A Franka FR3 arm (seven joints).
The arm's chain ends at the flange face. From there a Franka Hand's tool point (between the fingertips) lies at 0.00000 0.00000 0.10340 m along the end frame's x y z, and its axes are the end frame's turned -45 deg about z.
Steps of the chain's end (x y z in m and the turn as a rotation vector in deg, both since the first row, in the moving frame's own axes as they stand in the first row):
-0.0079, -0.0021, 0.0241, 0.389, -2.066, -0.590
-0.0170, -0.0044, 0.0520, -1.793, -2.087, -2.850
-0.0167, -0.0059, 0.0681, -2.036, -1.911, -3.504
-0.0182, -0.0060, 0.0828, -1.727, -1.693, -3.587
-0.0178, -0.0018, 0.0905, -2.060, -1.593, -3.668
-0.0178, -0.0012, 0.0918, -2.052, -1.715, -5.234
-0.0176, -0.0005, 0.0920, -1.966, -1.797, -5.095
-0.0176, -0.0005, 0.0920, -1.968, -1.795, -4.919
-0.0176, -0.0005, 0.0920, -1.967, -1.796, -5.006
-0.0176, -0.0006, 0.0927, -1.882, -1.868, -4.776
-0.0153, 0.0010, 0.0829, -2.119, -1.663, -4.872
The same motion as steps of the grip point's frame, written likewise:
-0.0063, -0.0102, 0.0240, 1.736, -1.186, -0.590
-0.0139, -0.0154, 0.0519, 0.208, -2.744, -2.850
-0.0127, -0.0157, 0.0680, -0.088, -2.791, -3.504
-0.0130, -0.0169, 0.0827, -0.024, -2.418, -3.587
-0.0160, -0.0131, 0.0904, -0.330, -2.583, -3.668
-0.0165, -0.0128, 0.0917, -0.238, -2.664, -5.234
-0.0169, -0.0124, 0.0919, -0.120, -2.661, -5.095
-0.0169, -0.0124, 0.0919, -0.122, -2.661, -4.919
-0.0169, -0.0124, 0.0919, -0.121, -2.661, -5.006
-0.0168, -0.0127, 0.0926, -0.010, -2.652, -4.776
-0.0163, -0.0093, 0.0828, -0.322, -2.674, -4.872

